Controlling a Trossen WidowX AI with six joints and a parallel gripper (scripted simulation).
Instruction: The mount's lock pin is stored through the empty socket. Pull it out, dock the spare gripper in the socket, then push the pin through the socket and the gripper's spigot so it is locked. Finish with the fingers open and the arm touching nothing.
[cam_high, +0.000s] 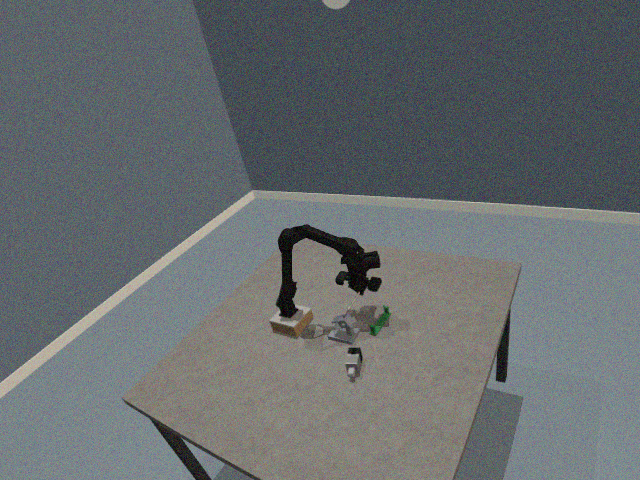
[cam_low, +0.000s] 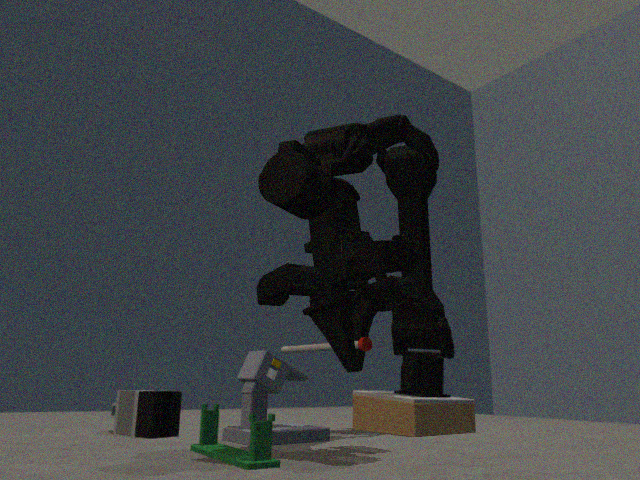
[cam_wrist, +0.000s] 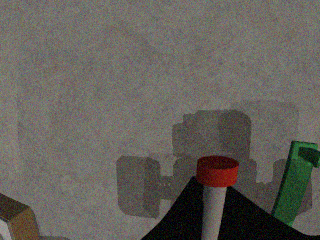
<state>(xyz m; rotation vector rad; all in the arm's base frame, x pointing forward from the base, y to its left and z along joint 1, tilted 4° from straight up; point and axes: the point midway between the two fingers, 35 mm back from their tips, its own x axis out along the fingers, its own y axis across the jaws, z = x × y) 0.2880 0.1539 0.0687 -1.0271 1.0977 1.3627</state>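
The green pin rest lies 10 cm ahead of my gripper tip, 6 cm to the right of it and 6 cm below it. The rest, counted from my gripper tip: spare gripper: 11 cm ahead, 32 cm to the right, 6 cm below; grey mount: 1 cm behind, 17 cm to the right, 3 cm below.
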